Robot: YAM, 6 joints.
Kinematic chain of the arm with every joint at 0, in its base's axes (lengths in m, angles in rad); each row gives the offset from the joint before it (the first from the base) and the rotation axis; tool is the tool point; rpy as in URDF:
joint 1: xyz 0 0 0.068 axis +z
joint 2: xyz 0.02 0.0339 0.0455 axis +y
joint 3: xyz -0.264 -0.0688 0 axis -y
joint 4: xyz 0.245 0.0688 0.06 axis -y
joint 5: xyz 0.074 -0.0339 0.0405 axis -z
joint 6: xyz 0.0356 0 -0.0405 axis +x
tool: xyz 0 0 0 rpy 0 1.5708 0
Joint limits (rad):
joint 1: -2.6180..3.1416
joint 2: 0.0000..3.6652
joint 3: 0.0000..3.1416
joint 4: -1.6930..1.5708
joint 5: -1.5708..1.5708
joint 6: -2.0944..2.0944
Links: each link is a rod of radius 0.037 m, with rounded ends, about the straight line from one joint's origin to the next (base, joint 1, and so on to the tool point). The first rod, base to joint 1, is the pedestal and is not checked.
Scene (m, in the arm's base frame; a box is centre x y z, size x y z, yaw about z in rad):
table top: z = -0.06
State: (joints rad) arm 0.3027 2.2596 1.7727 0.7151 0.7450 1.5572
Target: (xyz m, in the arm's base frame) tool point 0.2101 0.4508 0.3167
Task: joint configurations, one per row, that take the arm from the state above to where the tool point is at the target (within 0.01 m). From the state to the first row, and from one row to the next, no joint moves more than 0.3 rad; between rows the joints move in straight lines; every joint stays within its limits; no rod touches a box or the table.
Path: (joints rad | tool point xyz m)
1: 0.5959 2.2066 1.7322 0.7197 0.7398 1.5572 | 0.4434 0.2717 0.2917
2: 0.8892 2.1536 1.6918 0.7242 0.7346 1.5572 | 0.3388 0.3797 0.3045
3: 1.1824 2.1005 1.6513 0.7288 0.7294 1.5572 | 0.2101 0.4508 0.3167

